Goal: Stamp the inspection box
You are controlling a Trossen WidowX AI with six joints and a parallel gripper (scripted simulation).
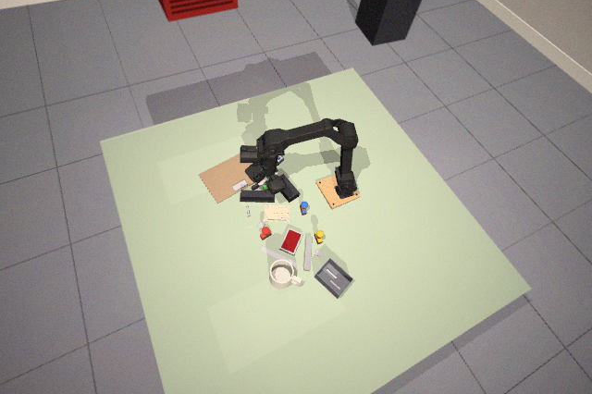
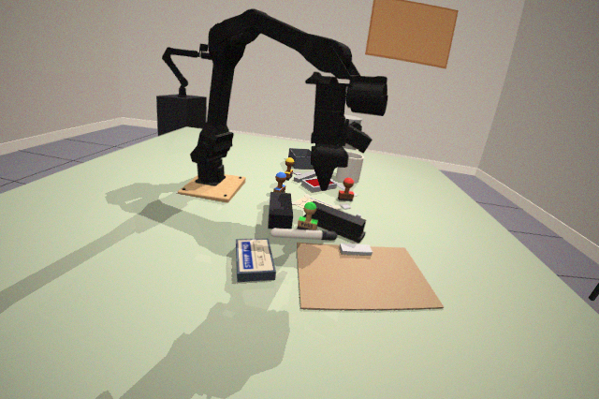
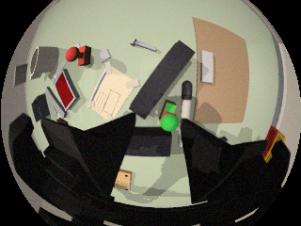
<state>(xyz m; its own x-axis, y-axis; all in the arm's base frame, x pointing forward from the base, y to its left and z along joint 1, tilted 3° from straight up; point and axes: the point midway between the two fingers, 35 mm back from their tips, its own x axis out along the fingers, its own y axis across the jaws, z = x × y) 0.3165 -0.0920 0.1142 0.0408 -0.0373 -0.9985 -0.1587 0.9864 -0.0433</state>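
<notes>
The green-knobbed stamp lies 2 cm behind my gripper tip, 2 cm to the right of it and 8 cm below it. The rest, counted from my gripper tip: cream card (2 cm behind, 9 cm to the left, 10 cm below); white marker (5 cm to the right, 9 cm below); long black block (4 cm ahead, 8 cm below).
</notes>
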